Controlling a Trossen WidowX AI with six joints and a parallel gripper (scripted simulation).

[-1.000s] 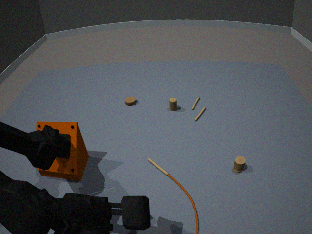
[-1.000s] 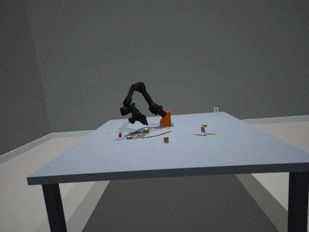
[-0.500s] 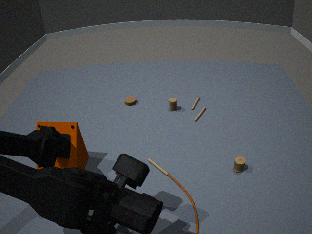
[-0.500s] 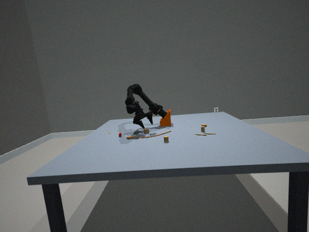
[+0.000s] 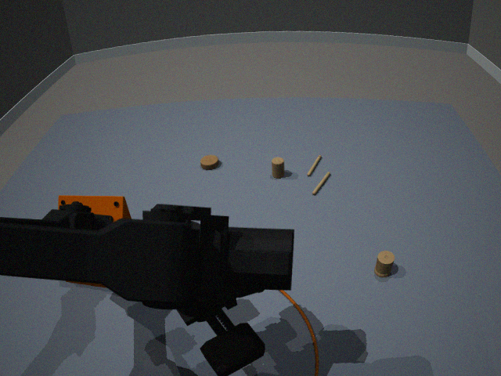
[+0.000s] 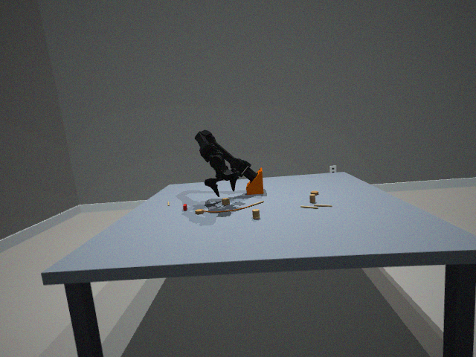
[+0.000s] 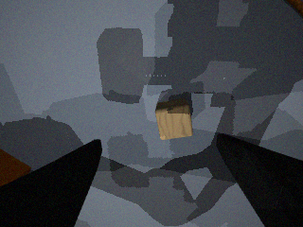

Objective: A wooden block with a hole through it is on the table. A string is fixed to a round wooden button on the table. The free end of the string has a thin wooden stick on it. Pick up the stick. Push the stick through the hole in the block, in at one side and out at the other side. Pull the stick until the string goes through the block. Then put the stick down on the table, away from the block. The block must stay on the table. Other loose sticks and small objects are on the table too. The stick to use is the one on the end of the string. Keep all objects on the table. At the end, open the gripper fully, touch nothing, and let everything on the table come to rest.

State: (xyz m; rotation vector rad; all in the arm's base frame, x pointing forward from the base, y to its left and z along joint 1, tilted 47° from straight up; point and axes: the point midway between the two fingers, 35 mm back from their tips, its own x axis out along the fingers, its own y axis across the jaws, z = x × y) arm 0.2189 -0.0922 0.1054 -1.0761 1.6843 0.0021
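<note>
My gripper tip is 30 mm above the wooden block and 10 mm short of it. Also, from my gripper tip: thin wooden stick (150 mm to the left, 50 mm below, 50 mm ahead); round wooden button (140 mm ahead, 110 mm to the right, 40 mm below); red piece (200 mm to the right, 70 mm ahead, 40 mm below).
</note>
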